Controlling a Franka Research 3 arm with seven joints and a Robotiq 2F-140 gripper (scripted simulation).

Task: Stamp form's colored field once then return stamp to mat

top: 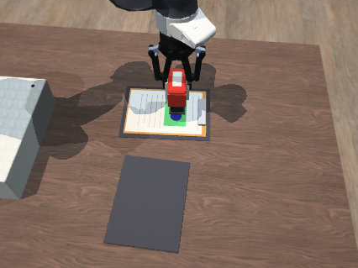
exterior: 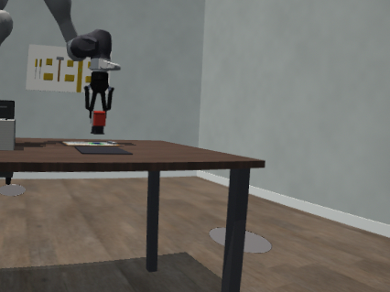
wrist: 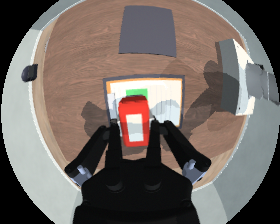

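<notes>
My hand is 270 mm to the left of the dark grey mat, 110 mm above it and 50 mm past it. Also, from my hand: form (100 mm below, 20 mm behind); then red stamp (20 mm below).
</notes>
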